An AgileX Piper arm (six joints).
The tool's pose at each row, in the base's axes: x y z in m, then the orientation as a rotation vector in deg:
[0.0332 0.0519 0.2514 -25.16 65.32 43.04]
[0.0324 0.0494 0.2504 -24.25 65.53 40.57]
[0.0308 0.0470 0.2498 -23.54 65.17 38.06]
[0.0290 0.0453 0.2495 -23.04 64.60 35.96]
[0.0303 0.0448 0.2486 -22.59 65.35 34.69]
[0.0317 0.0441 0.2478 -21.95 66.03 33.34]
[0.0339 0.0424 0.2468 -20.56 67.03 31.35]
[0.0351 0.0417 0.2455 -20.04 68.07 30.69]
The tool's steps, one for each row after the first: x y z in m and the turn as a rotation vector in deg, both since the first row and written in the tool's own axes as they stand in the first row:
[0.0000 -0.0012 -0.0025 2.01 -0.02 -1.46]
[-0.0006 -0.0017 -0.0054 3.77 -0.45 -3.21]
[-0.0012 -0.0015 -0.0078 5.11 -1.00 -4.80]
[-0.0002 -0.0029 -0.0076 6.29 -0.40 -5.34]
[0.0006 -0.0044 -0.0075 7.63 0.08 -5.88]
[0.0015 -0.0072 -0.0076 9.93 0.62 -6.48]
[0.0027 -0.0087 -0.0077 10.89 1.42 -6.41]

